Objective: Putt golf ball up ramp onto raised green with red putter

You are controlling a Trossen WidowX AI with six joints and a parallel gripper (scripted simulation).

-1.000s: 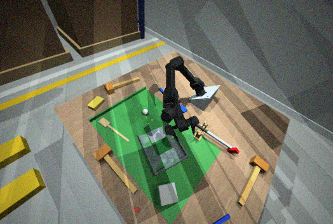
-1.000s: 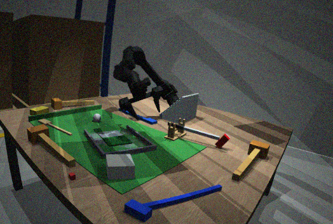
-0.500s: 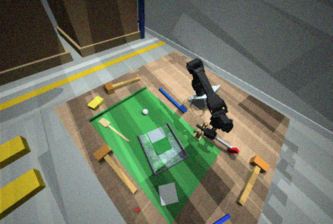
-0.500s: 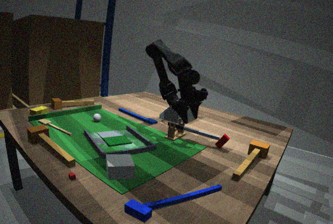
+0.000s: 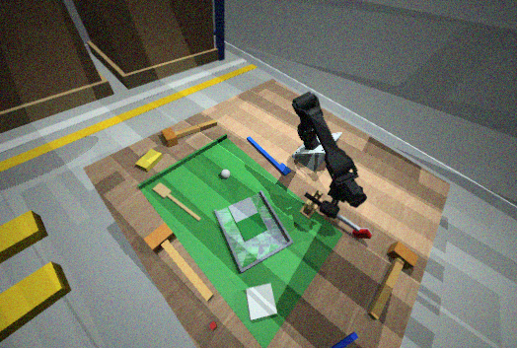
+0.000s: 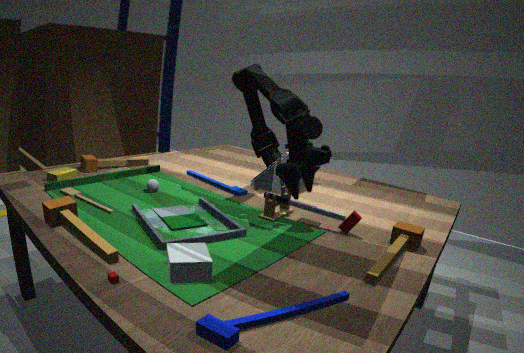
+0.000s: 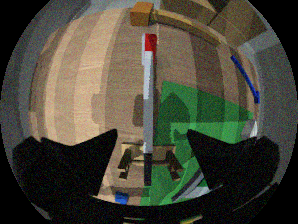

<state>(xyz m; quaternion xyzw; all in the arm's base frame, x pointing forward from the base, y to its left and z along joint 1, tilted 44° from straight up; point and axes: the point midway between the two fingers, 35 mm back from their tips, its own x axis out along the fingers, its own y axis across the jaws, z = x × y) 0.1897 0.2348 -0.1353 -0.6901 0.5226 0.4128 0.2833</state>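
My gripper tip is now 20 mm past the red putter, 30 mm to the right of it and 40 mm above it. Round my gripper tip: blue mallet (390 mm ahead, 260 mm to the left, 60 mm below); wooden stand (20 mm ahead, 70 mm to the right, 40 mm below); white golf ball (230 mm ahead, 420 mm to the right, 50 mm below).
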